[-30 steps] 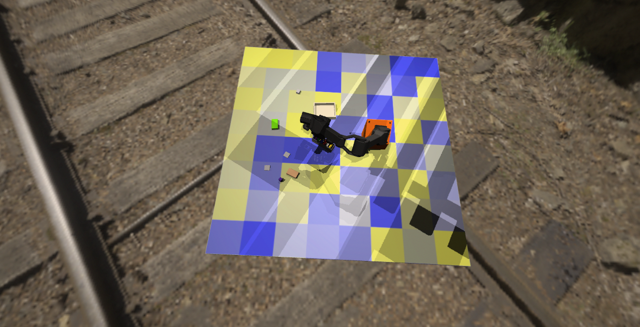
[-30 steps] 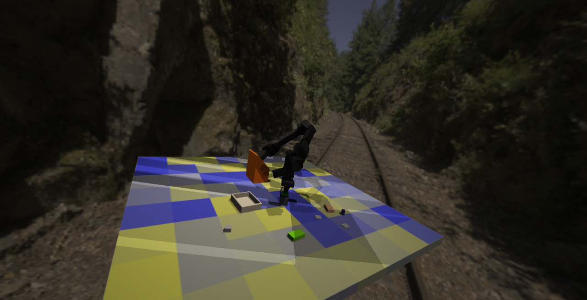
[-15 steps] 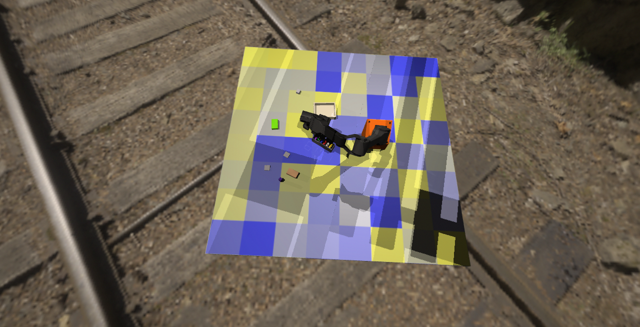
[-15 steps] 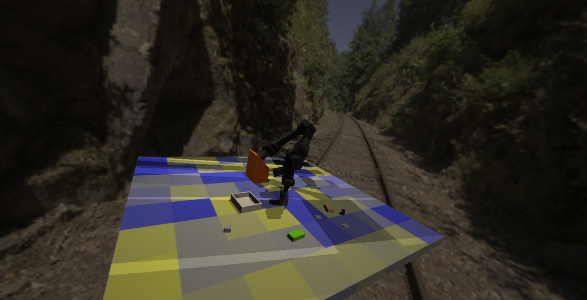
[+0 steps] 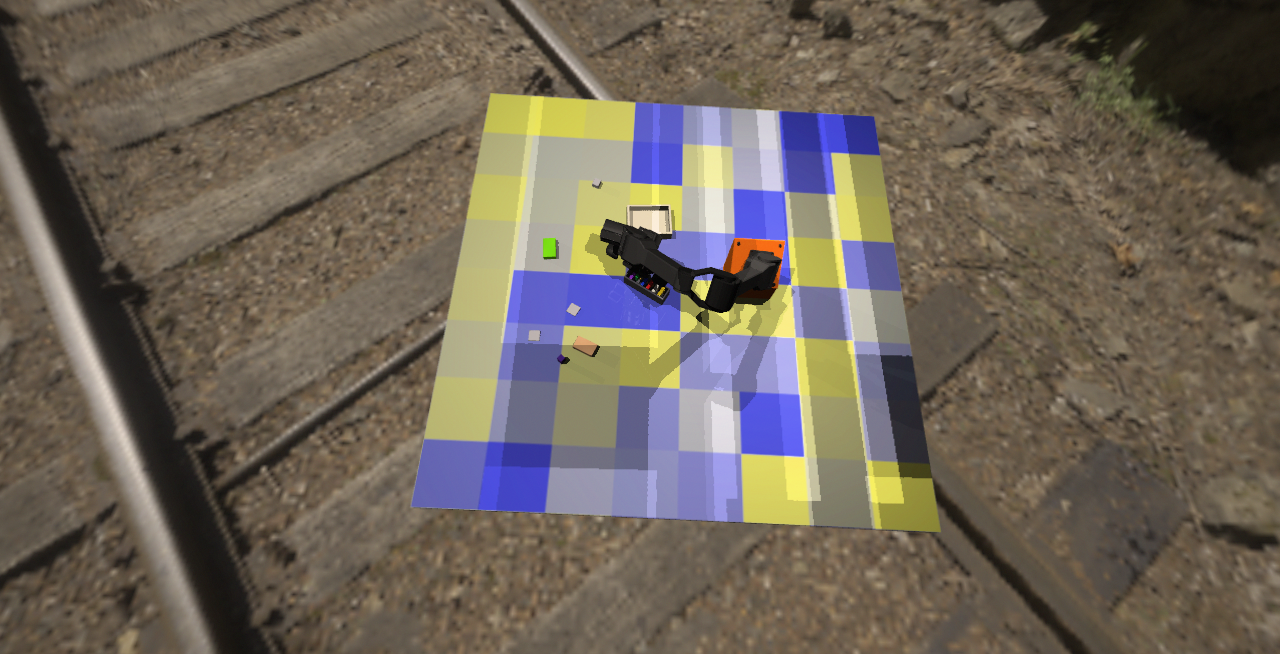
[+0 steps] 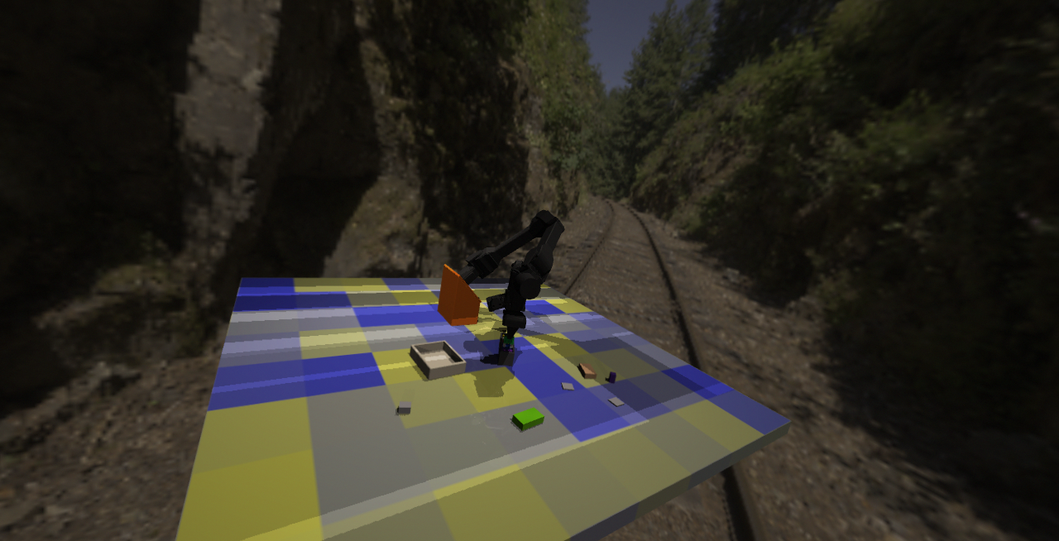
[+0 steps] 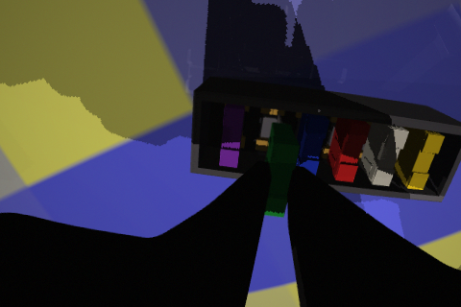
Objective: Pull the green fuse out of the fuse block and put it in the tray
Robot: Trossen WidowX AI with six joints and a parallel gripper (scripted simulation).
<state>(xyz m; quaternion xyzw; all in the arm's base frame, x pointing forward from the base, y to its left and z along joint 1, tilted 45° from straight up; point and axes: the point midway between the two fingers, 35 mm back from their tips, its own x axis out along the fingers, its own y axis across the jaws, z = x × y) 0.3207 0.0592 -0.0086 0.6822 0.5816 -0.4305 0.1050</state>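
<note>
Now: gripper tip 4 cm above the blue fuse, 2 cm past it and 1 cm to the right of it. Also, from my gripper tip: purple fuse: 4 cm below, 2 cm ahead, 1 cm to the right; green fuse: 1 cm below; tray: 20 cm to the right, 6 cm below, 2 cm behind.
</note>
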